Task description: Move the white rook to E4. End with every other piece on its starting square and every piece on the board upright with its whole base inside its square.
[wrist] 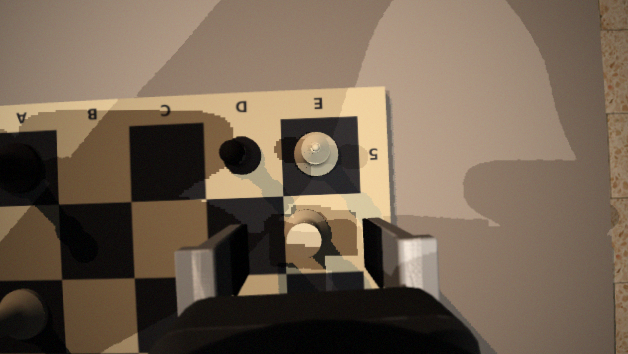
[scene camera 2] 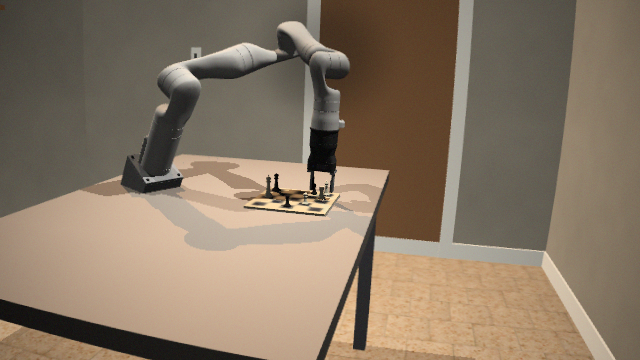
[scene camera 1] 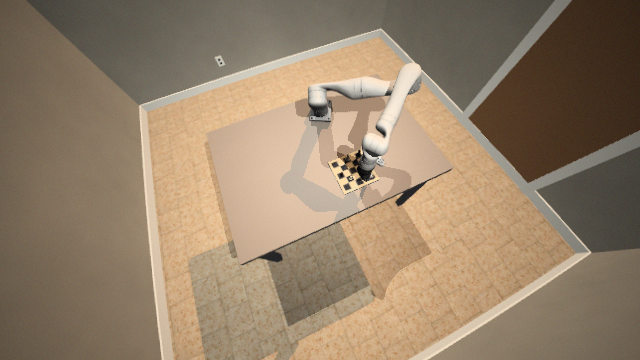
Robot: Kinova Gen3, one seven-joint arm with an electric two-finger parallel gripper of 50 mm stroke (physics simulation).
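Places are measured from the arm's base along level axes (x ahead, y up, z right), in centimetres.
Where they show: gripper, fingertip midpoint: (wrist: 306,246) (scene camera 2: 321,190) (scene camera 1: 365,176); arm's base, origin of the base link: (scene camera 2: 155,166).
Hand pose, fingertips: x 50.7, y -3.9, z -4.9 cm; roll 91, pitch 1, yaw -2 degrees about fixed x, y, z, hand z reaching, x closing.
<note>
Things, the pixels of their top centre, and the offset from my fingertips.
- white rook, middle of its top: (wrist: 304,240) (scene camera 2: 321,186) dx +0.0, dy +1.0, dz -0.4 cm
- chessboard, middle of its top: (wrist: 173,315) (scene camera 2: 294,199) (scene camera 1: 353,170) dx -6.8, dy -2.3, dz +3.7 cm
- tall black piece, middle of its top: (scene camera 2: 276,173) dx -14.7, dy +3.0, dz -3.8 cm
- tall white piece, middle of its top: (scene camera 2: 268,174) dx -14.6, dy +4.1, dz +3.6 cm
- white pawn, middle of its top: (scene camera 2: 305,192) dx -2.7, dy +0.9, dz +7.3 cm
The white rook (wrist: 304,242) (scene camera 2: 322,194) stands upright on E4 in the wrist view. Its base looks inside the square, near the D4 side; shadow blurs its lower edge. My gripper (wrist: 306,246) (scene camera 2: 322,183) is open, its fingers on either side of the rook and apart from it, one over D4, one over the board's right border. In scene camera 1 the gripper hides the rook. The chessboard (wrist: 375,107) (scene camera 2: 285,210) (scene camera 1: 345,192) lies on the table. A white piece (wrist: 316,150) (scene camera 2: 326,186) stands upright on E5, a black pawn (wrist: 243,155) (scene camera 2: 314,189) on D5.
A tall black piece (wrist: 21,167) (scene camera 2: 276,182) stands on A5. A tall white piece (wrist: 25,314) (scene camera 2: 268,186) stands on the A file. Another black pawn (scene camera 2: 287,201) and a white pawn (scene camera 2: 305,198) stand nearer scene camera 2. The table edge lies beyond the board's E side.
</note>
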